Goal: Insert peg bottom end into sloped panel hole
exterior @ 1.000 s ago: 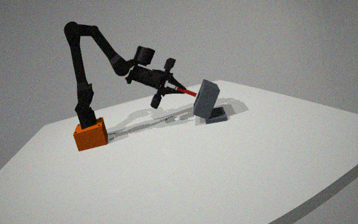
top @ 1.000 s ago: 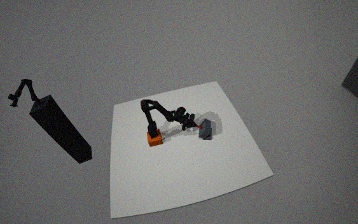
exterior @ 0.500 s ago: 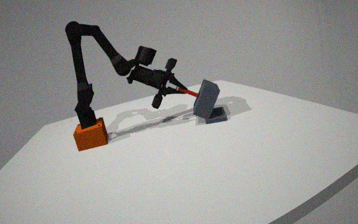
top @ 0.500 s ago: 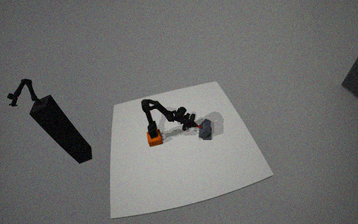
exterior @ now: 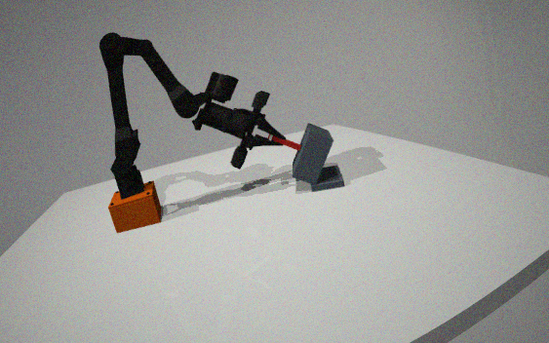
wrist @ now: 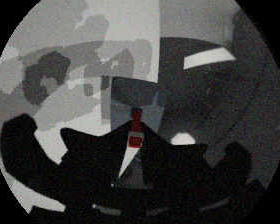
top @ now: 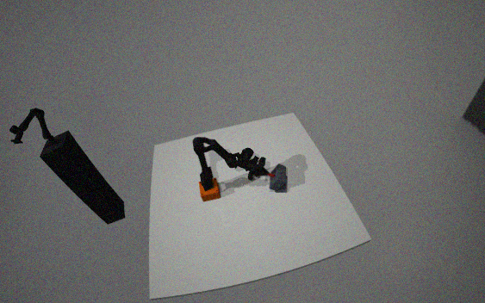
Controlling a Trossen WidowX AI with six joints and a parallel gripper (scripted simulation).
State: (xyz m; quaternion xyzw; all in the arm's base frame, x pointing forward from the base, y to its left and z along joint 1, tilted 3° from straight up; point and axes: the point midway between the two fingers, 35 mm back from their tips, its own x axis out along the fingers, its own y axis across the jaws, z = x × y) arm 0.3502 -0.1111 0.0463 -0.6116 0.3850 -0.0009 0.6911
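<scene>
Now: gripper tip 50 mm short of the dark grey sloped panel, 30 mm to the left of it and 30 mm above it. Also, from my gripper tip: thin red peg (10 mm to the left, 10 mm behind, 10 mm above).
</scene>
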